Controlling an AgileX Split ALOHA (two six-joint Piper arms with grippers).
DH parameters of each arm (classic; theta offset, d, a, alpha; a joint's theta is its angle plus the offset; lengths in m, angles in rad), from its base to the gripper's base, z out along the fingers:
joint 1: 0 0.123 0 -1.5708
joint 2: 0.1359 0 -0.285 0
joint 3: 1.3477 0 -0.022 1.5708
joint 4: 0 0.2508 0 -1.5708
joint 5: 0 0 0.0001 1.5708
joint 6: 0 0.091 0 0
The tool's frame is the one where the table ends.
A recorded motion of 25 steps. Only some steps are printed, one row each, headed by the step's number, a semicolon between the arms.
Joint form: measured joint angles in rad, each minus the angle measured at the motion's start. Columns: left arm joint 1, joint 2, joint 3, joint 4, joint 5, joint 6; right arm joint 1, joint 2, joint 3, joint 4, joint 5, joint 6.
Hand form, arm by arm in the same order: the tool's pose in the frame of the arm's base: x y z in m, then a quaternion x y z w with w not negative. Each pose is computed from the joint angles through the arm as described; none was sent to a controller.
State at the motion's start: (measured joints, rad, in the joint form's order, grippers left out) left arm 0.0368 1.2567 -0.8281 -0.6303 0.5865 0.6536; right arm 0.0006 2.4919 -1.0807 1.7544 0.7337 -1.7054
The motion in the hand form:
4: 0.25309 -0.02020 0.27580 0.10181 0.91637 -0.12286 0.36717; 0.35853 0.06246 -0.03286 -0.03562 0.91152 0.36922 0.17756
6: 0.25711 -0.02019 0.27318 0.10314 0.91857 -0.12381 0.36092; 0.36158 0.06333 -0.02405 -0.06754 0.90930 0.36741 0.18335
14: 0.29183 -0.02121 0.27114 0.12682 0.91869 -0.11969 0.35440; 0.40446 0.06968 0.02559 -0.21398 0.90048 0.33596 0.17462
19: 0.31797 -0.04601 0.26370 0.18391 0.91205 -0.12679 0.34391; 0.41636 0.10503 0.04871 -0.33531 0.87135 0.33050 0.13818
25: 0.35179 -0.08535 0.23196 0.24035 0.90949 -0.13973 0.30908; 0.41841 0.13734 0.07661 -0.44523 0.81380 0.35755 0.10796
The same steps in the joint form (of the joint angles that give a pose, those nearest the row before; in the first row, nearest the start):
4: 0.0000 0.0050 -0.0012 0.0000 -0.0054 0.0237; -0.0006 -0.0069 0.0000 -0.0088 0.0367 -0.0157
6: 0.0000 0.0253 -0.0101 0.0000 -0.0021 0.0272; 0.0000 -0.0305 -0.0091 -0.0609 0.0389 -0.0187
14: -0.0069 0.1573 -0.1244 -0.0033 0.0011 0.0756; 0.0193 -0.1023 -0.2340 -0.5233 0.0661 0.2561
19: -0.0873 0.2685 -0.2135 -0.0063 -0.0020 0.1261; 0.1054 -0.1023 -0.3855 -0.7608 0.1787 0.3681
25: -0.1941 0.4539 -0.3201 -0.0075 -0.0187 0.1587; 0.1729 -0.1023 -0.5180 -0.8679 0.3719 0.3618

